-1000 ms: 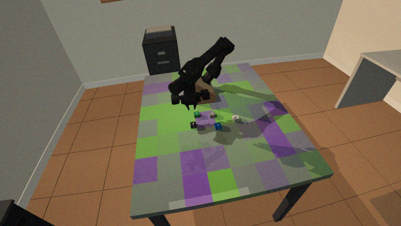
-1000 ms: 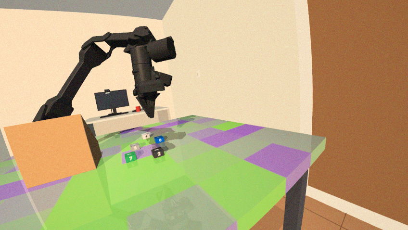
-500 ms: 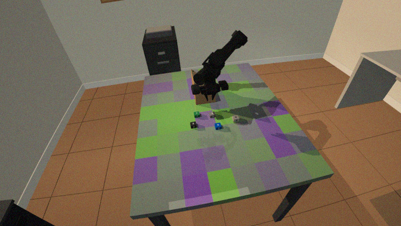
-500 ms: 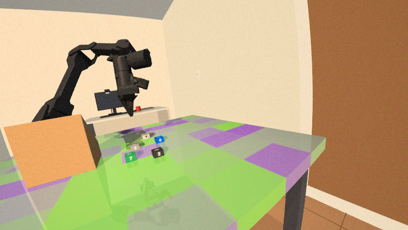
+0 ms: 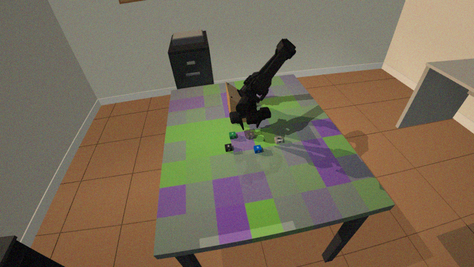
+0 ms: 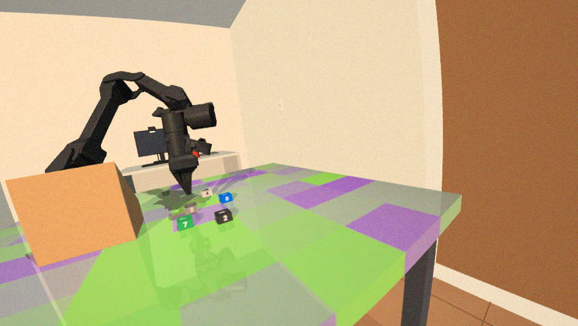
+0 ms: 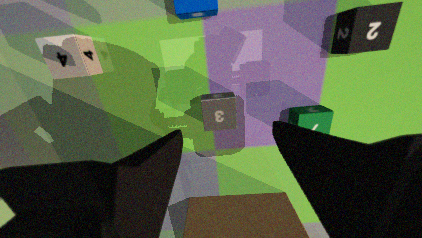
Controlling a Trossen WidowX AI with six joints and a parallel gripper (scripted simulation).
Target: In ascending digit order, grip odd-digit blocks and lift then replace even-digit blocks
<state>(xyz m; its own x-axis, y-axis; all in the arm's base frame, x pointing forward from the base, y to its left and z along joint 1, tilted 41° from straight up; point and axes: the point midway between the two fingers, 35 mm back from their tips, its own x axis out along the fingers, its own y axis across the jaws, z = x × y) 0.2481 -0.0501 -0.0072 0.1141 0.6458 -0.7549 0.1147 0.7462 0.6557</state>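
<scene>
Now: gripper tip 50 mm above the grey block. Also, from my gripper tip: black block: 120 mm to the right, 50 mm below, 40 mm ahead; blue block: 100 mm ahead, 50 mm below; green block: 80 mm to the right, 50 mm below, 30 mm behind.
</scene>
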